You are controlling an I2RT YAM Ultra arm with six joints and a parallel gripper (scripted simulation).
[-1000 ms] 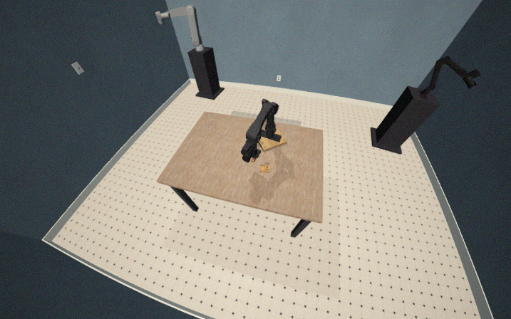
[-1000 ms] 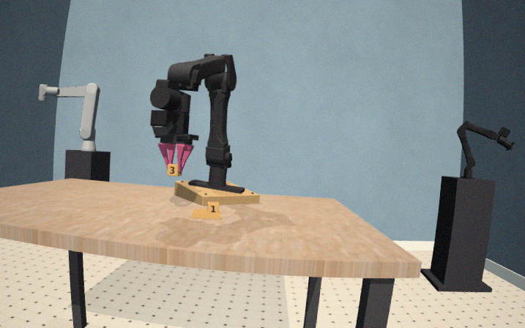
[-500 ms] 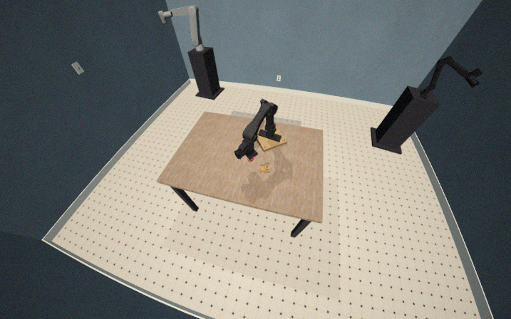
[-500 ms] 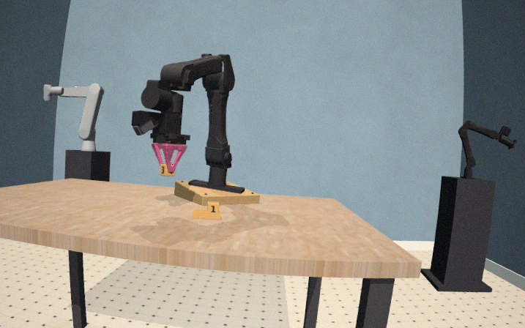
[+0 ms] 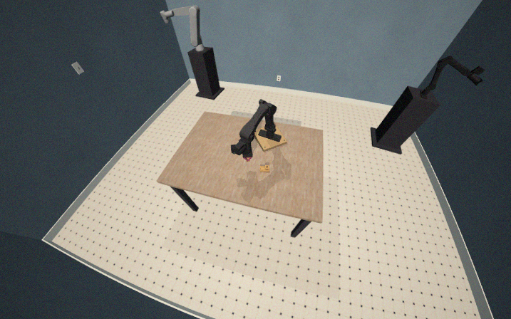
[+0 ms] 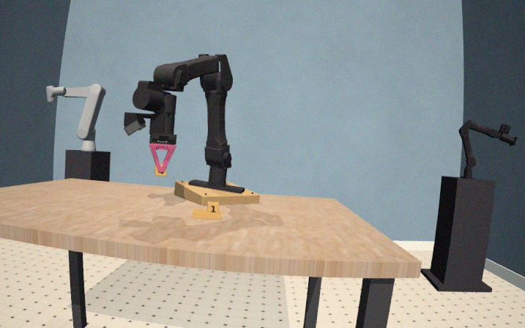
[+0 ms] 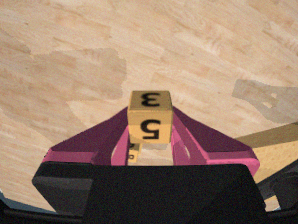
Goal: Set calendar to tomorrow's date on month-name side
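The tan tray is 120 mm to the left of my hand, 110 mm below it and 30 mm behind it. The rest, counted from my hand: digit cube (right at my hand).
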